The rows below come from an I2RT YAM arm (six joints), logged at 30 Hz.
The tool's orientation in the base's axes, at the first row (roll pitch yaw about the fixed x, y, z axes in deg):
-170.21 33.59 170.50
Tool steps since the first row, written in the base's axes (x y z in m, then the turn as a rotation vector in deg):
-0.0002 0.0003 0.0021 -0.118 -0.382 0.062
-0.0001 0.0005 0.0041 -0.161 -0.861 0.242
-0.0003 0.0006 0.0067 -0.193 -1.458 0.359
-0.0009 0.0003 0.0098 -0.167 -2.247 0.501
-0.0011 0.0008 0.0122 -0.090 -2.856 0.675
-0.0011 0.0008 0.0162 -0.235 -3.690 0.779
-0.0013 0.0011 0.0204 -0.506 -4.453 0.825
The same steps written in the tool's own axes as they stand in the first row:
-0.0010 -0.0001 -0.0019 0.010 -0.404 -0.013
-0.0021 -0.0001 -0.0035 -0.120 -0.899 -0.059
-0.0034 -0.0005 -0.0058 -0.241 -1.495 -0.017
-0.0046 -0.0013 -0.0086 -0.449 -2.263 0.083
-0.0057 -0.0012 -0.0108 -0.692 -2.850 0.136
-0.0079 -0.0018 -0.0141 -0.745 -3.699 0.192
-0.0101 -0.0022 -0.0177 -0.653 -4.505 0.212

